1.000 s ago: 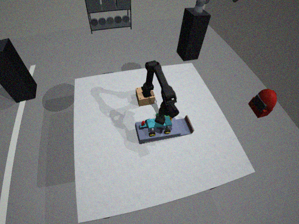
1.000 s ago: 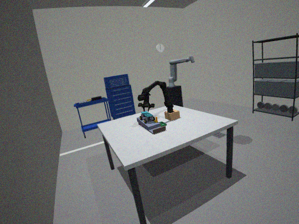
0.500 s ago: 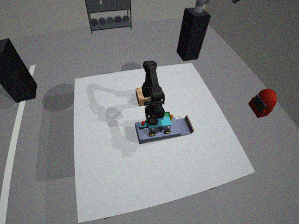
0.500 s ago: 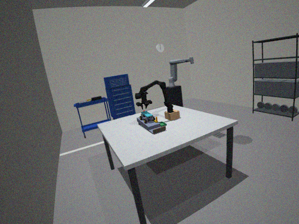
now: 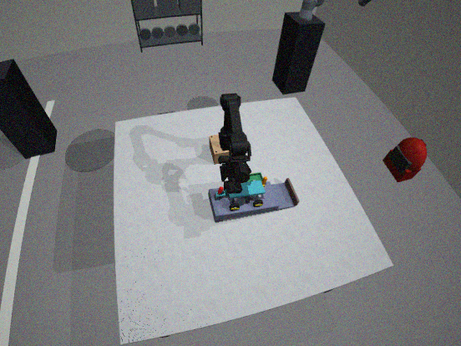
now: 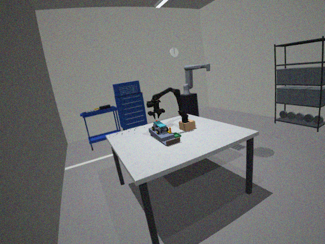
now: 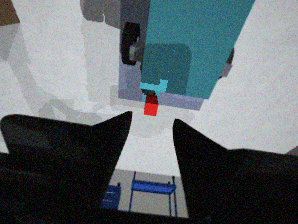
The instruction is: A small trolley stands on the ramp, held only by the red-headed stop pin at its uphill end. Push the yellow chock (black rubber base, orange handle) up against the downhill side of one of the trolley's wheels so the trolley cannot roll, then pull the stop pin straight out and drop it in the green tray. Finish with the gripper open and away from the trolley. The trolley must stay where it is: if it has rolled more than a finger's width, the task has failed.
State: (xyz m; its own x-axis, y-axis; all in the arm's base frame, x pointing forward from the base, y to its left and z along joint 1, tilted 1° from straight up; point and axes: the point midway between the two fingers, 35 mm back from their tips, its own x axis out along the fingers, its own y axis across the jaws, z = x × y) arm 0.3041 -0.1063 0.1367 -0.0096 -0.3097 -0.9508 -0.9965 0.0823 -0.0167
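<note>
Now: the red-headed stop pin 20 mm to the right of my gripper tip and 60 mm below it. The rest, counted from my gripper tip: yellow chock: 20 mm behind, 200 mm to the left, 110 mm below; then teal trolley: 30 mm ahead, 90 mm to the left, 80 mm below; then grey ramp: 30 mm ahead, 100 mm to the left, 140 mm below.
</note>
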